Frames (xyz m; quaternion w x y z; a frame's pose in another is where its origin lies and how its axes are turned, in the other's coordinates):
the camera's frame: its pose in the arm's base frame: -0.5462 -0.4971 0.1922 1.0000 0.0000 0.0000 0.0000
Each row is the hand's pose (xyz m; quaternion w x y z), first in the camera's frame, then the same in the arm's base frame.
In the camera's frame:
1: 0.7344 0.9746 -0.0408 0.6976 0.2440 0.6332 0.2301
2: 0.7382 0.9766 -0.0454 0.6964 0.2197 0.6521 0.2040
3: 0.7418 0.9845 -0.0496 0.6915 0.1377 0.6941 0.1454
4: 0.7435 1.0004 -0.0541 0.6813 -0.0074 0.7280 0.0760
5: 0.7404 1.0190 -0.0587 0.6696 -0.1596 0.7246 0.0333
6: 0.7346 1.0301 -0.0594 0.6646 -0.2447 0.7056 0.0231
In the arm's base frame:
1: 0.1882 0.4775 0.1514 0.6976 0.2440 0.6332 0.2301
2: 0.1920 0.4795 0.1468 0.6964 0.2197 0.6521 0.2040
3: 0.1956 0.4874 0.1426 0.6915 0.1377 0.6941 0.1454
4: 0.1973 0.5033 0.1381 0.6813 -0.0074 0.7280 0.0760
5: 0.1942 0.5219 0.1335 0.6696 -0.1596 0.7246 0.0333
6: 0.1884 0.5330 0.1328 0.6646 -0.2447 0.7056 0.0231

